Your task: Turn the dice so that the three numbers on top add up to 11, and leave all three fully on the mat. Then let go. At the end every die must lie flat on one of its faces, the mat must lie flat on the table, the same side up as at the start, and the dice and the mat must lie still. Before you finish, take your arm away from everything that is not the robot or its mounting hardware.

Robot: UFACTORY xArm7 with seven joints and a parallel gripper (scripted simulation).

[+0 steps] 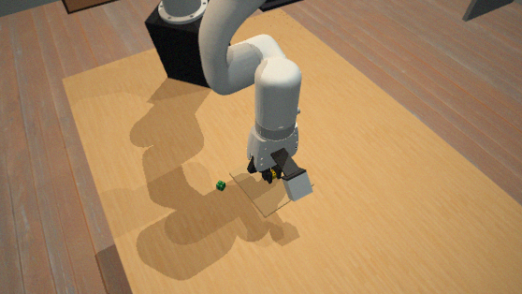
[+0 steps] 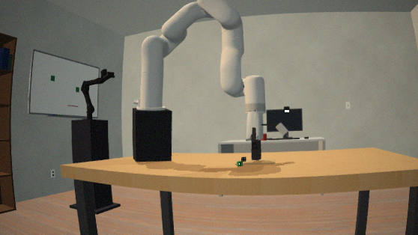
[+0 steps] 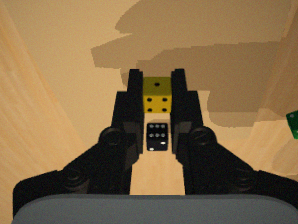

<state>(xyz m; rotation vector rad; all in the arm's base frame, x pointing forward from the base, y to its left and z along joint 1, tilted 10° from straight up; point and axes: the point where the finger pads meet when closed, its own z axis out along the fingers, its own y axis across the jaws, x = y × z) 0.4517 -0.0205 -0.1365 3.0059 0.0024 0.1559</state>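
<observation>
The yellow die is 1 cm below my hand. The rest, counted from my hand: black die (5 cm behind, 2 cm below); green die (11 cm to the right, 4 cm behind, 2 cm below); tan mat (3 cm below).
</observation>
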